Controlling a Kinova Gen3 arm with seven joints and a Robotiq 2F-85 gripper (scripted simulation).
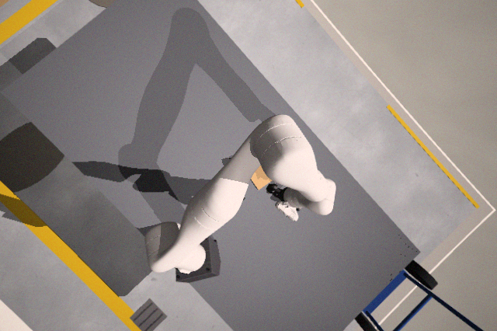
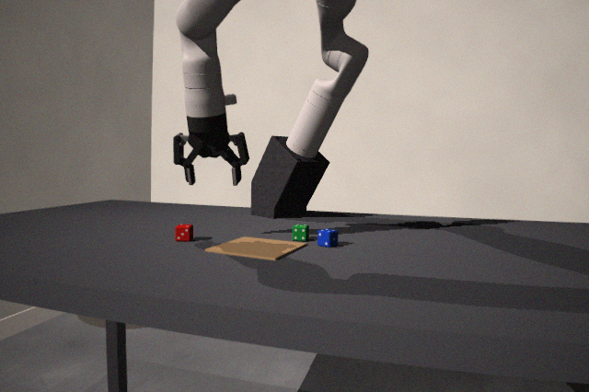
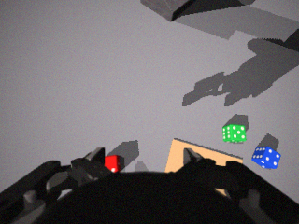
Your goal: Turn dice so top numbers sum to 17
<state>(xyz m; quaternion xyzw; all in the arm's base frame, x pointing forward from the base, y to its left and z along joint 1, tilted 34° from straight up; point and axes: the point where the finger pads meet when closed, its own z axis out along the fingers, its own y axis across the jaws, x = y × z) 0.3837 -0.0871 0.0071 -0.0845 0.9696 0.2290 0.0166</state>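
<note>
Now: the red die 100 mm below my hand, 50 mm to the right of it and 20 mm ahead of it. Also, from my hand: green die (160 mm to the left, 100 mm below, 70 mm behind); tan mat (120 mm below, 110 mm to the left, 30 mm ahead); blue die (230 mm to the left, 100 mm below, 40 mm behind).
</note>
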